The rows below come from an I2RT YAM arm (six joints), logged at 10 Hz.
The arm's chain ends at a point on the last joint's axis. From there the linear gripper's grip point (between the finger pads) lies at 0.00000 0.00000 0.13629 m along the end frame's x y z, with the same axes.
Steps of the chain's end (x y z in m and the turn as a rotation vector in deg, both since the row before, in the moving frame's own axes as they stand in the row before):
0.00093, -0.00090, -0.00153, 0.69, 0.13, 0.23
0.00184, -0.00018, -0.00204, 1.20, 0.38, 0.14
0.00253, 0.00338, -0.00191, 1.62, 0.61, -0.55
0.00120, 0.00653, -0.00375, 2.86, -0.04, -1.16
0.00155, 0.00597, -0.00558, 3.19, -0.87, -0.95
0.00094, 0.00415, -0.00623, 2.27, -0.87, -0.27
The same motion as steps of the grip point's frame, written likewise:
0.00124, -0.00254, -0.00154, 0.69, 0.13, 0.23
0.00275, -0.00303, -0.00207, 1.20, 0.38, 0.14
0.00396, -0.00048, -0.00197, 1.62, 0.61, -0.55
0.00104, -0.00027, -0.00392, 2.86, -0.04, -1.16
-0.00058, -0.00160, -0.00581, 3.19, -0.87, -0.95
-0.00114, -0.00124, -0.00635, 2.27, -0.87, -0.27

